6 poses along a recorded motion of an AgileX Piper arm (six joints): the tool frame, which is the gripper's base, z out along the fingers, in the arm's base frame.
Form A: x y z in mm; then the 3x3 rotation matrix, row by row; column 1 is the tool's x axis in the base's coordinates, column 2 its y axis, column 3 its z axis. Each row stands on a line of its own.
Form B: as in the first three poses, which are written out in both.
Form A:
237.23 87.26 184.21
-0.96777 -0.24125 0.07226
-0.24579 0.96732 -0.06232
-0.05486 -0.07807 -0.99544
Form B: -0.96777 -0.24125 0.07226 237.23; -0.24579 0.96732 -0.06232 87.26; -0.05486 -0.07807 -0.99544 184.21; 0 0 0 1
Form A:
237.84 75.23 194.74
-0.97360 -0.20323 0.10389
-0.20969 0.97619 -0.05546
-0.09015 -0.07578 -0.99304
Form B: -0.97360 -0.20323 0.10389 237.84; -0.20969 0.97619 -0.05546 75.23; -0.09015 -0.07578 -0.99304 194.74; 0 0 0 1
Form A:
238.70 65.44 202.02
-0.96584 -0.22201 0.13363
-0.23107 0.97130 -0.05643
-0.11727 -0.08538 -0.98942
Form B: -0.96584 -0.22201 0.13363 238.70; -0.23107 0.97130 -0.05643 65.44; -0.11727 -0.08538 -0.98942 202.02; 0 0 0 1
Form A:
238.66 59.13 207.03
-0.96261 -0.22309 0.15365
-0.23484 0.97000 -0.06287
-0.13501 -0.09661 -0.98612
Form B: -0.96261 -0.22309 0.15365 238.66; -0.23484 0.97000 -0.06287 59.13; -0.13501 -0.09661 -0.98612 207.03; 0 0 0 1
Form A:
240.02 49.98 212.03
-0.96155 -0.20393 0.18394
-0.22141 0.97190 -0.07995
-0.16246 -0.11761 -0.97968
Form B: -0.96155 -0.20393 0.18394 240.02; -0.22141 0.97190 -0.07995 49.98; -0.16246 -0.11761 -0.97968 212.03; 0 0 0 1
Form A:
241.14 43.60 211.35
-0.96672 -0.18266 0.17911
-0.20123 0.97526 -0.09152
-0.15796 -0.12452 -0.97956
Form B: -0.96672 -0.18266 0.17911 241.14; -0.20123 0.97526 -0.09152 43.60; -0.15796 -0.12452 -0.97956 211.35; 0 0 0 1
